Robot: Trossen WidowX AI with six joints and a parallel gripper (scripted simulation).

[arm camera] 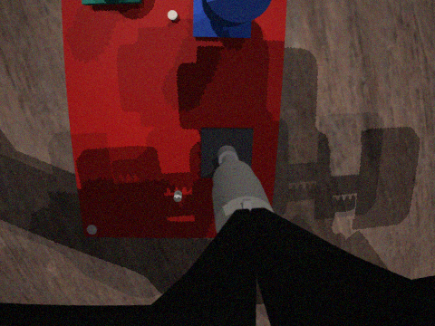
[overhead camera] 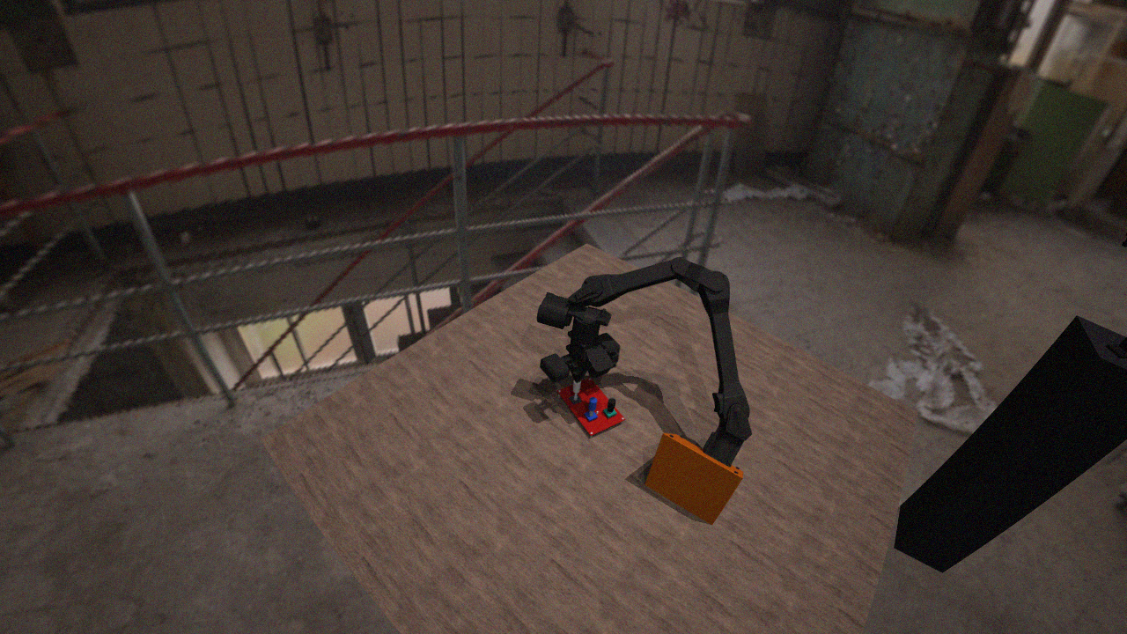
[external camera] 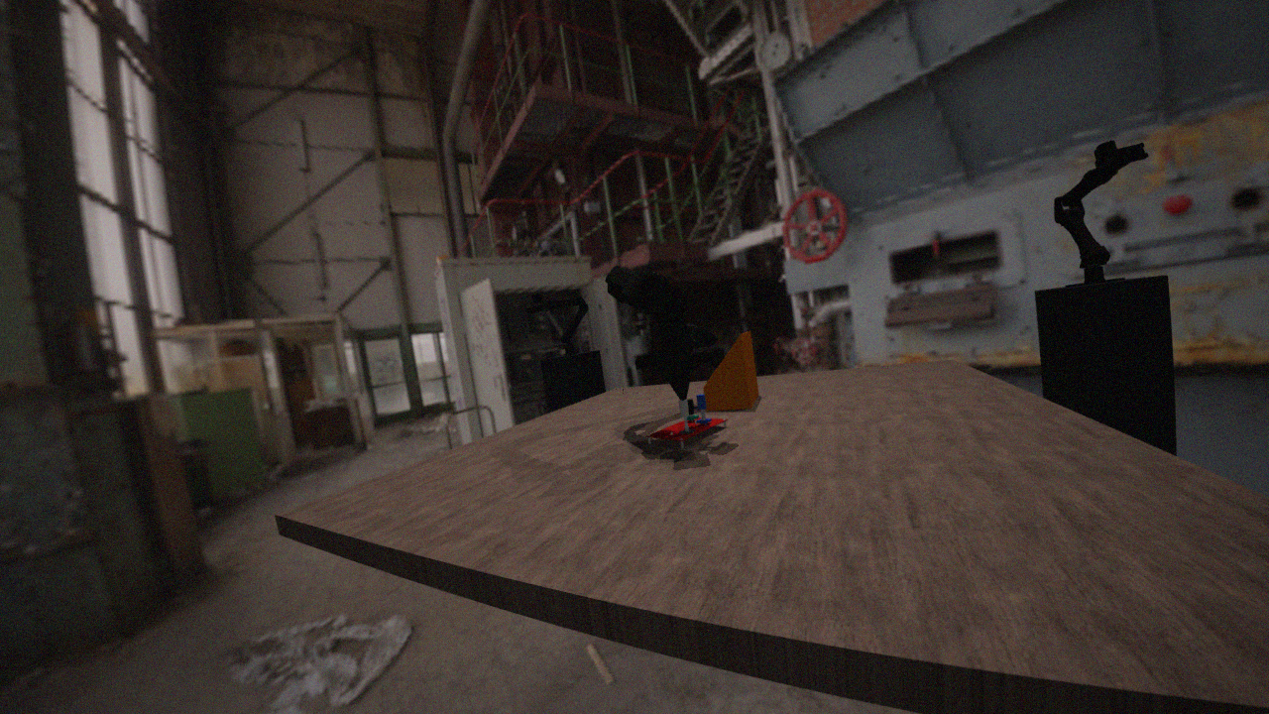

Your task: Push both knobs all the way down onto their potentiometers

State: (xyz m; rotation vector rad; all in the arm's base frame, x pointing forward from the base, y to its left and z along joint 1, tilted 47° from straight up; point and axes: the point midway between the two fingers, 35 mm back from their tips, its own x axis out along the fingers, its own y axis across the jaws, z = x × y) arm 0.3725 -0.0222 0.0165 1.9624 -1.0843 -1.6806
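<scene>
My gripper tip is 90 mm past the black knob, 20 mm to the left of it and 40 mm above it. From my gripper tip the other things lie so: pale knob 10 mm below; green potentiometer 90 mm behind, 20 mm to the right, 40 mm below.
</scene>
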